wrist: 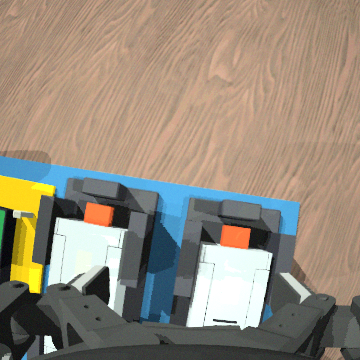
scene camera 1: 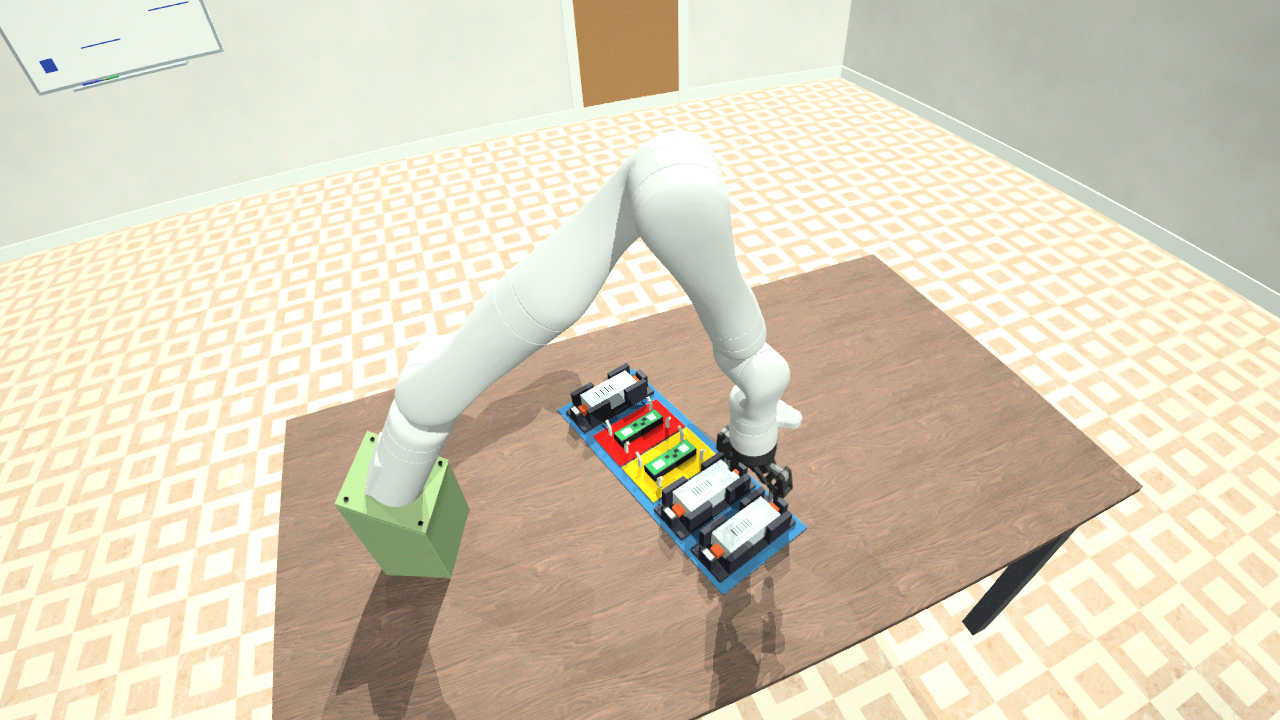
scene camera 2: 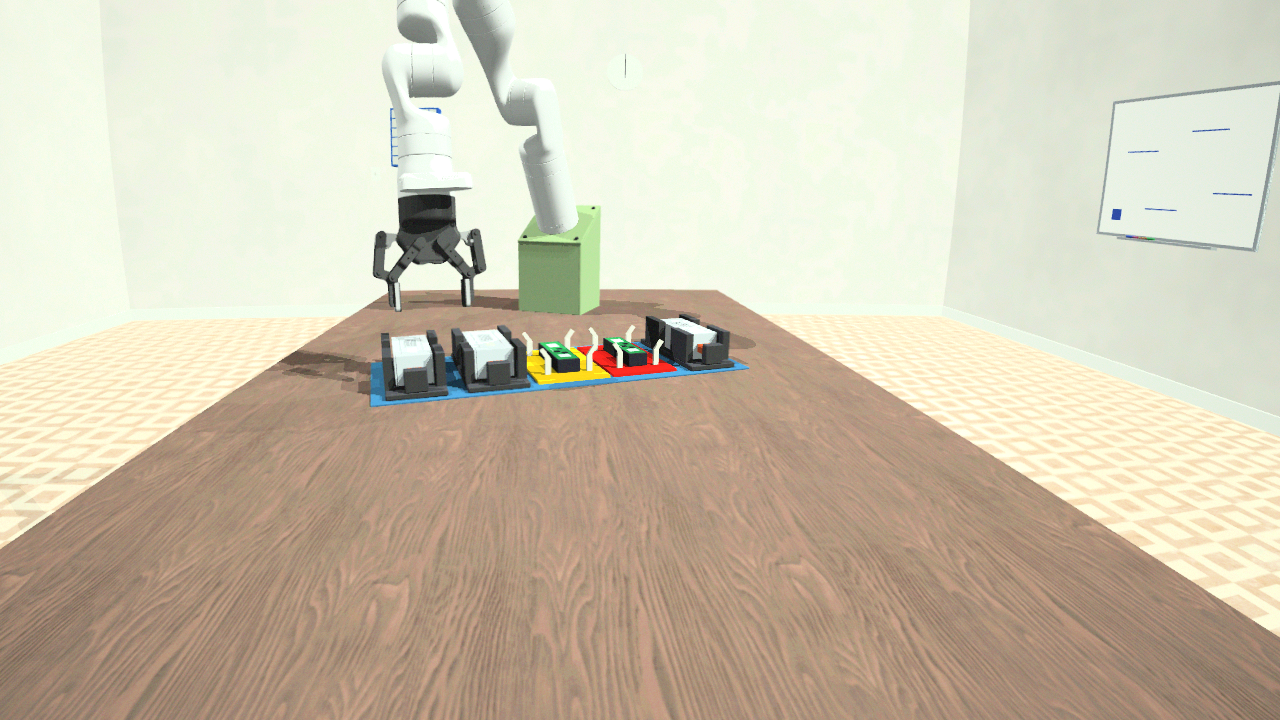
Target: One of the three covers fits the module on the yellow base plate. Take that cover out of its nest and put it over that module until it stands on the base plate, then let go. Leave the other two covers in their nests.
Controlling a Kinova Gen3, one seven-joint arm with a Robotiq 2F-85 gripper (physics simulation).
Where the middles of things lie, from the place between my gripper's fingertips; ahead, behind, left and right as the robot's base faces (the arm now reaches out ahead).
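End cover (scene camera 1: 750, 524), 4 cm right of my hand, 2 cm behind, 8 cm below. Yellow base plate (scene camera 1: 691, 467), 10 cm below my hand, 15 cm left of it, 11 cm behind. Red base plate (scene camera 1: 661, 432), 16 cm behind my hand, 25 cm left of it, 10 cm below.
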